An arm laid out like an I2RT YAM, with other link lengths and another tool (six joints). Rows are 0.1 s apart.
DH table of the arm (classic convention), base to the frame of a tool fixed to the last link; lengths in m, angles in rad. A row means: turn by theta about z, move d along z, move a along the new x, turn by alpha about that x. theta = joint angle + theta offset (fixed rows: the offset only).
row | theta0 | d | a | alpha
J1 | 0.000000 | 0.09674 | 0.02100 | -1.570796
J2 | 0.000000 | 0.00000 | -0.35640 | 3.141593
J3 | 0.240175 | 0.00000 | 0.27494 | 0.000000
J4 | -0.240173 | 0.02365 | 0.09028 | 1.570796
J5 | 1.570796 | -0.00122 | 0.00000 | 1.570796
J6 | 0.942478 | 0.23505 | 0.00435 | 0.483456
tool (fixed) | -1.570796 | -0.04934 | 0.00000 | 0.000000
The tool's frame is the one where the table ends.
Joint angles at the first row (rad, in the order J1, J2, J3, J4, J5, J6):
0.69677 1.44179 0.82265 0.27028 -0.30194 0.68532
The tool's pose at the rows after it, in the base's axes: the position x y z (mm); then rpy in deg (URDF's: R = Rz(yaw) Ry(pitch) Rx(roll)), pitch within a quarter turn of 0, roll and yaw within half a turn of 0:
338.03 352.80 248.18 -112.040 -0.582 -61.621
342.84 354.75 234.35 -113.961 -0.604 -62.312
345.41 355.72 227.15 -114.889 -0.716 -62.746
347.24 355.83 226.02 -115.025 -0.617 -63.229
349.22 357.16 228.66 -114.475 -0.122 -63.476
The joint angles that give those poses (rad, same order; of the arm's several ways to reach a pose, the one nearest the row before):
0.69677 1.46507 0.82267 0.28285 -0.29202 0.69715
0.69677 1.49442 0.82265 0.28248 -0.28286 0.70822
0.69752 1.50970 0.82264 0.28289 -0.27563 0.71316
0.69790 1.51389 0.82265 0.28669 -0.26838 0.71889
0.69790 1.51732 0.82263 0.30348 -0.26685 0.72651

